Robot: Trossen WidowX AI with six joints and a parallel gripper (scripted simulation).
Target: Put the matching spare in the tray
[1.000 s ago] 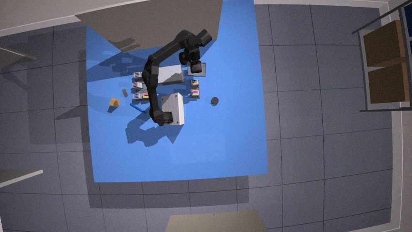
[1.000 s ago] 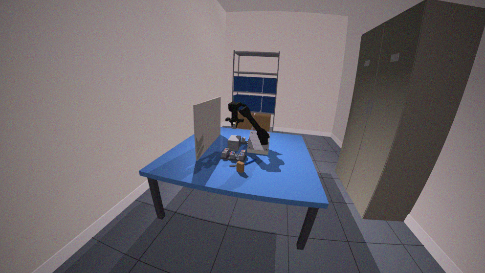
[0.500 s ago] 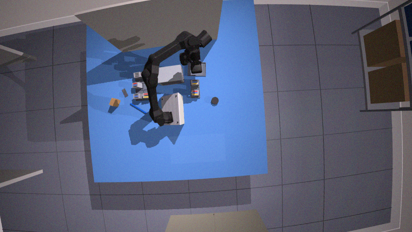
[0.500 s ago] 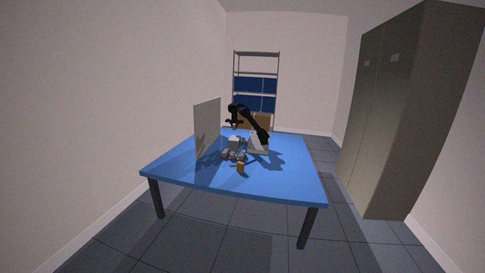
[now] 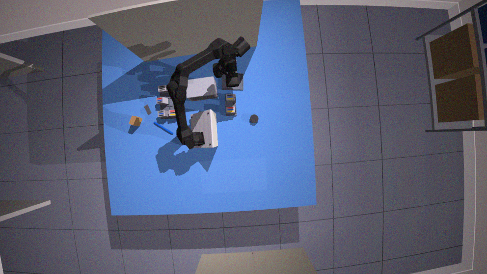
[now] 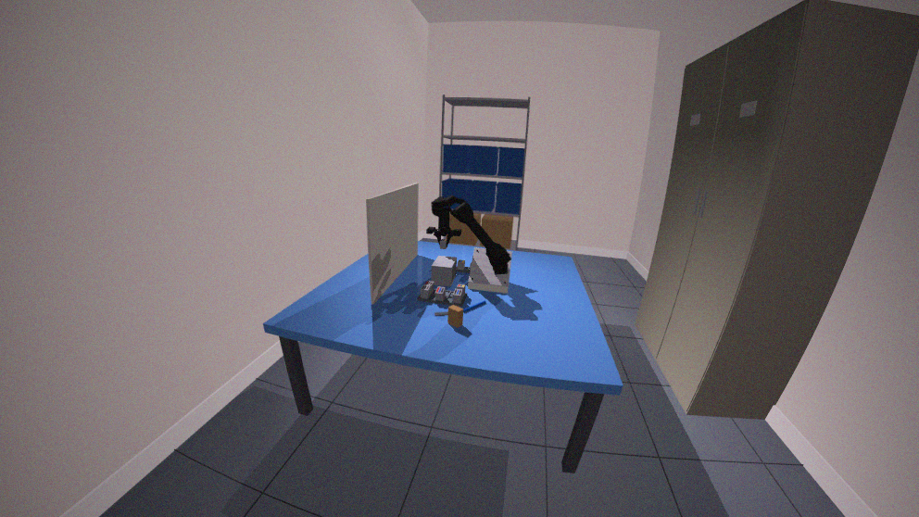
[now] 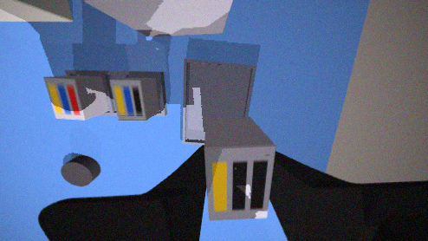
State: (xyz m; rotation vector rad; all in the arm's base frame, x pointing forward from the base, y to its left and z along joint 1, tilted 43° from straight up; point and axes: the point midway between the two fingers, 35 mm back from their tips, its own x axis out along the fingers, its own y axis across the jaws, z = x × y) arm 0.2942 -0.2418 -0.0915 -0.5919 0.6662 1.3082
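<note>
Right now my gripper tip is 12 cm above the shallow grey tray and 1 cm past it. From my gripper tip the other things lie so: dark cylinder: 25 cm behind, 11 cm below, 7 cm to the right; mounted unit: 20 cm to the left, 7 cm below, 2 cm behind; upright panel: 22 cm ahead, 16 cm to the left, 10 cm above.
</note>
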